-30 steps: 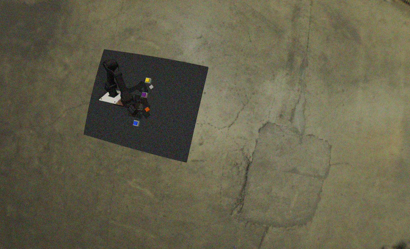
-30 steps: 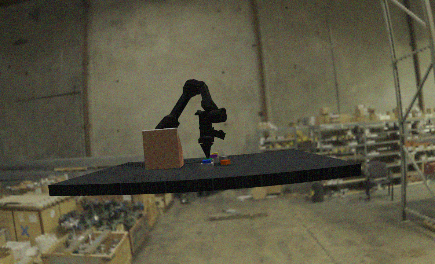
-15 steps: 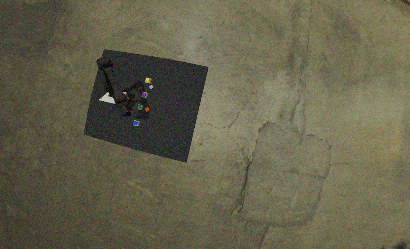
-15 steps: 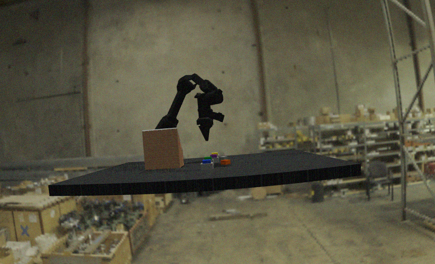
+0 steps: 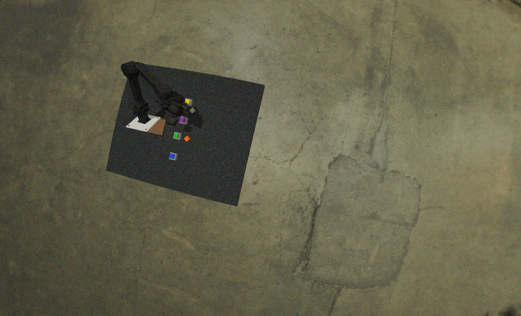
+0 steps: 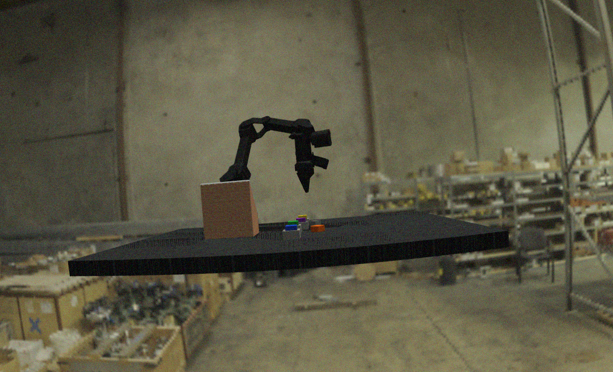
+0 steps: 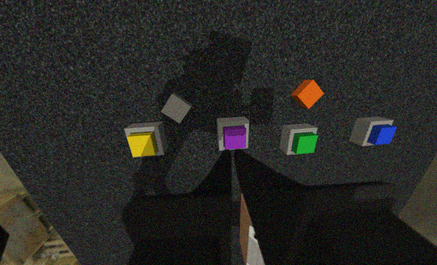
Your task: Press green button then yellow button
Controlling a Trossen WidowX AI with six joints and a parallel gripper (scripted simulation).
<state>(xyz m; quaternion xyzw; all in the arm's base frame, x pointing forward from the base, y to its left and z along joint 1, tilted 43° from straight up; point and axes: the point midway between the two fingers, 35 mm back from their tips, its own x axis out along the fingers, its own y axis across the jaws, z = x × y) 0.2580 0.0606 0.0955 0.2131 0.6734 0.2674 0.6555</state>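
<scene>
The yellow button is 11 cm to the left of my gripper tip, 9 cm below it and 3 cm behind it. Round my gripper tip: green button (15 cm to the right, 9 cm below, 4 cm behind); then purple button (9 cm below, 3 cm to the right, 3 cm behind); then grey block (12 cm below, 6 cm to the left, 1 cm ahead).
</scene>
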